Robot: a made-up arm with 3 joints. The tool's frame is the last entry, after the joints.
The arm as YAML. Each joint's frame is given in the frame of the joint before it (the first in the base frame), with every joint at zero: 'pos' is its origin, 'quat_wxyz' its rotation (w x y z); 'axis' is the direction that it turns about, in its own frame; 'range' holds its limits. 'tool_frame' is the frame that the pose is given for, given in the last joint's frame.
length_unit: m
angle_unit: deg
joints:
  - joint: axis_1
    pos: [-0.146, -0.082, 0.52]
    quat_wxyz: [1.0, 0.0, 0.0, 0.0]
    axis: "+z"
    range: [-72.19, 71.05]
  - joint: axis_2
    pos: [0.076, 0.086, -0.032]
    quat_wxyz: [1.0, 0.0, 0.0, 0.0]
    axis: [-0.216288, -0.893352, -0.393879]
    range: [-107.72, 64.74]
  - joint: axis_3
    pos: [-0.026, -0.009, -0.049]
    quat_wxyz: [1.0, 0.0, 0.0, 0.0]
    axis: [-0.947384, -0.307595, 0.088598]
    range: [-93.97, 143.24]
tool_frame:
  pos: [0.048, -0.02, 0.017]
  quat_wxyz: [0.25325, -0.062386, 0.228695, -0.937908]
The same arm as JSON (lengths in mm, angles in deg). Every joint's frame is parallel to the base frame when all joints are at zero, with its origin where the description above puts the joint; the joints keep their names.
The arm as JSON. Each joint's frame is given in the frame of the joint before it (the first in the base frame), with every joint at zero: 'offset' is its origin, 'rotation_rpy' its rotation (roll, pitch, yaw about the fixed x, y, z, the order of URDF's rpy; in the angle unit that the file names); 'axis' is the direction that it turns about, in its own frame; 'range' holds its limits. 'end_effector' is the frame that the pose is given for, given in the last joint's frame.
{"length_unit": "mm", "angle_unit": "deg", "chain": [
  {"id": "axis_1", "offset": [-146.0, -82.0, 520.0], "rotation_rpy": [0.0, 0.0, 0.0], "axis": [0.0, 0.0, 1.0], "range": [-72.19, 71.05]},
  {"id": "axis_2", "offset": [76.0, 86.0, -32.0], "rotation_rpy": [0.0, 0.0, 0.0], "axis": [-0.216288, -0.893352, -0.393879], "range": [-107.72, 64.74]},
  {"id": "axis_3", "offset": [-26.0, -9.0, -49.0], "rotation_rpy": [0.0, 0.0, 0.0], "axis": [-0.947384, -0.307595, 0.088598], "range": [-93.97, 143.24]}
], "end_effector": {"offset": [48.0, -20.0, 17.0], "rotation_rpy": [-27.43, -0.07, -149.76]}}

